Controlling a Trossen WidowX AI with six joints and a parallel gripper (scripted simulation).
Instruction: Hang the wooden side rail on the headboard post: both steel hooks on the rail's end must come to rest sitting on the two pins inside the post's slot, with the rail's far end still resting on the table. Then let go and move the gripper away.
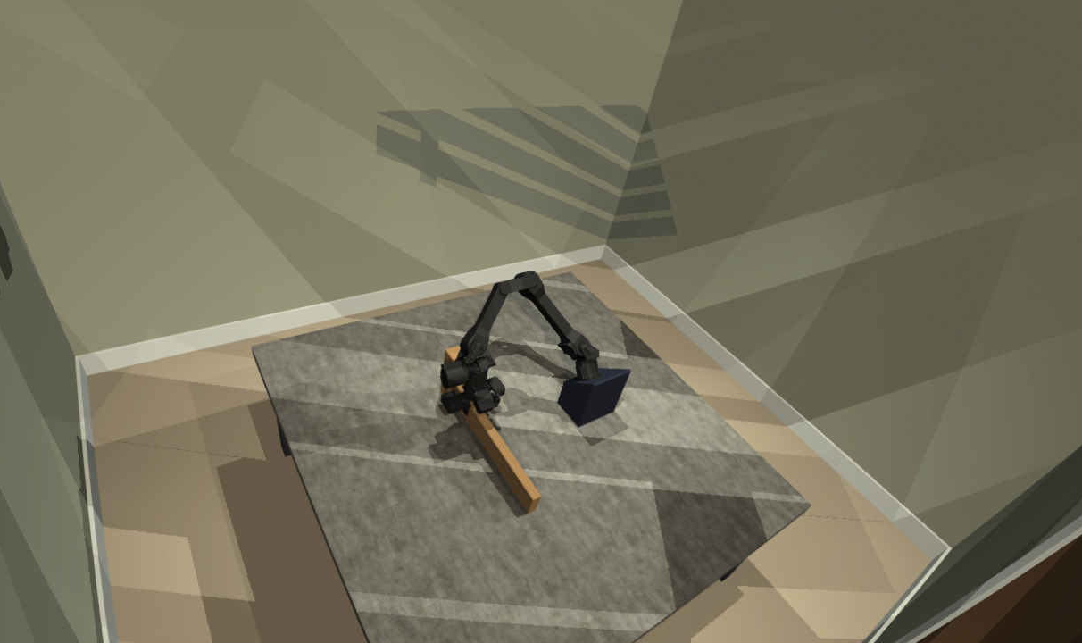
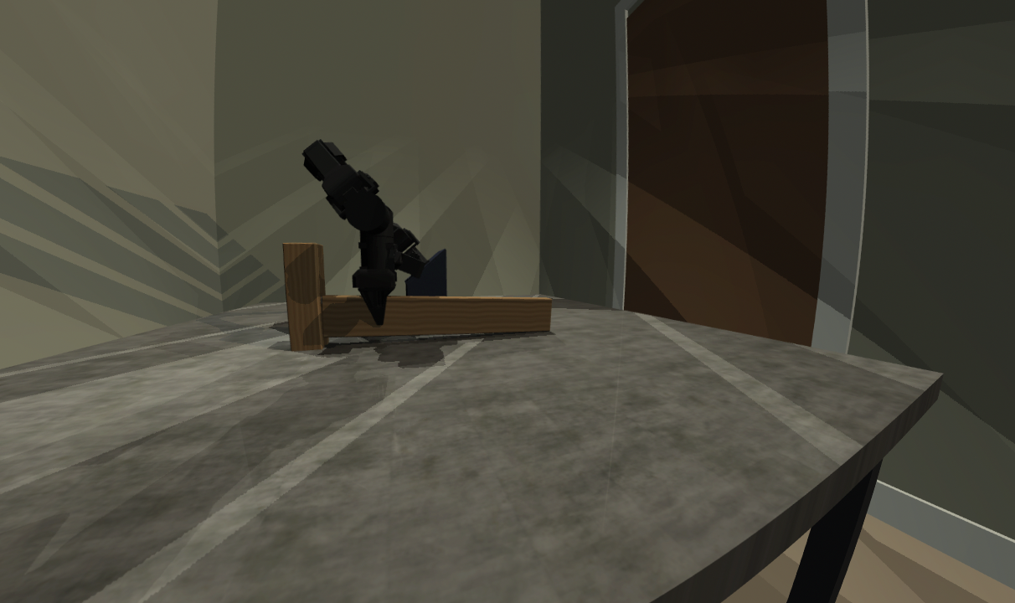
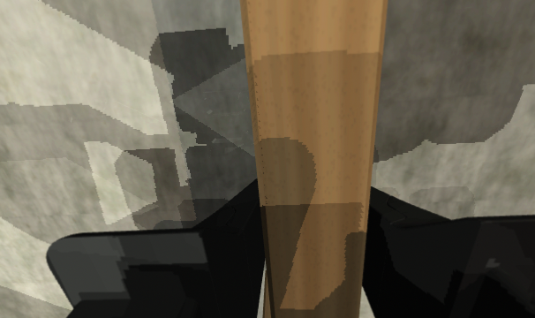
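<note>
My gripper tip is 12 cm to the left of the headboard post and 4 cm below it.
</note>
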